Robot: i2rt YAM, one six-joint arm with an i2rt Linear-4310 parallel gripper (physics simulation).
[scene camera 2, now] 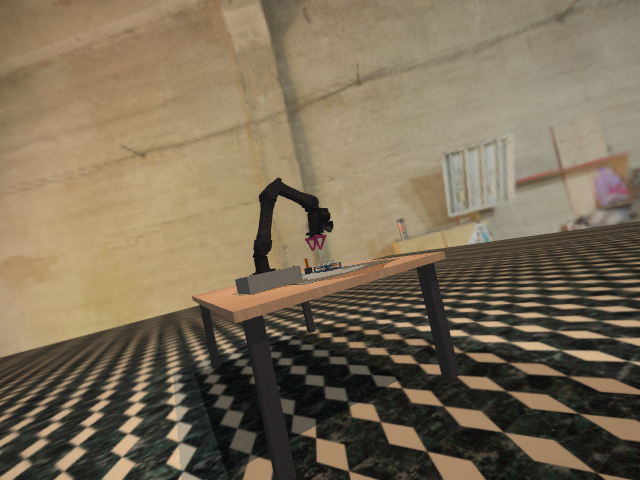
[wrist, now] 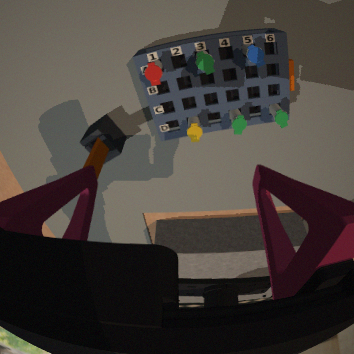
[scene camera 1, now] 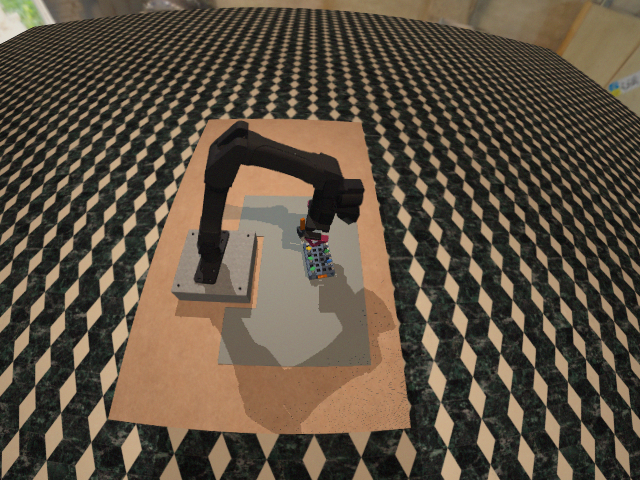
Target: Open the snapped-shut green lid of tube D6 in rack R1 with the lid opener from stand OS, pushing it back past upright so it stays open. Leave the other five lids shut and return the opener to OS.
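Pixels of known places: gripper, between the fingertips: (scene camera 2: 316, 250) (wrist: 174, 173) (scene camera 1: 314, 233); arm's base, origin of its link: (scene camera 2: 263, 273) (wrist: 219, 285) (scene camera 1: 212, 256).
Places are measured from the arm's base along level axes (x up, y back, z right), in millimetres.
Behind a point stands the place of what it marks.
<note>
Rack R1 (scene camera 1: 308, 269) @[x -15, y -322, z 10 mm] (scene camera 2: 328, 268) @[x -50, y -318, z 21 mm] (wrist: 242, 83) @[x -34, y -350, z -29 mm] stands on the grey mat. The green lid of D6 (scene camera 1: 312, 268) @[x -15, y -328, z 5 mm] (wrist: 282, 118) @[x -15, y -329, z 7 mm] is at the corner of row D and looks shut like its neighbours. The other lids are red A1 (wrist: 153, 73) @[x -15, y -361, z -102 mm], green A3 (wrist: 205, 62) @[x -15, y -371, z -64 mm], blue A5 (wrist: 256, 54) @[x -15, y -381, z -27 mm], yellow D2 (wrist: 194, 132) @[x -15, y -310, z -69 mm] and green D4 (wrist: 239, 124) @[x -15, y -319, z -32 mm]. The opener's orange handle (scene camera 1: 302, 223) @[x 4, y -281, z -156 mm] (scene camera 2: 306, 262) @[x -1, y -279, z -158 mm] (wrist: 96, 156) @[x -13, y -286, z -159 mm] stands upright in dark stand OS (scene camera 1: 300, 232) @[x -35, y -275, z -144 mm] (scene camera 2: 308, 270) @[x -45, y -275, z -143 mm] (wrist: 111, 131) @[x -47, y -292, z -152 mm]. My gripper (scene camera 2: 316, 249) @[x 53, y -324, z -85 mm] (wrist: 174, 173) @[x 53, y -324, z -85 mm] is open and empty, high above the mat; the handle appears beside its left finger in the wrist view.
The arm's grey base block (scene camera 1: 235, 268) @[x 0, y -86, z 36 mm] (scene camera 2: 268, 280) @[x -30, y 17, z 134 mm] stands on the wooden table (scene camera 1: 149, 361) @[x -66, y 141, z 346 mm] (scene camera 2: 330, 289) @[x -83, y -83, z 502 mm], left of the mat (scene camera 1: 289, 330) @[x -64, y -273, z 199 mm] in scene camera 1. OS stands close to the column 1 end of the rack. An orange piece (wrist: 292, 75) @[x -40, y -362, z 20 mm] sits at the column 6 end.
</note>
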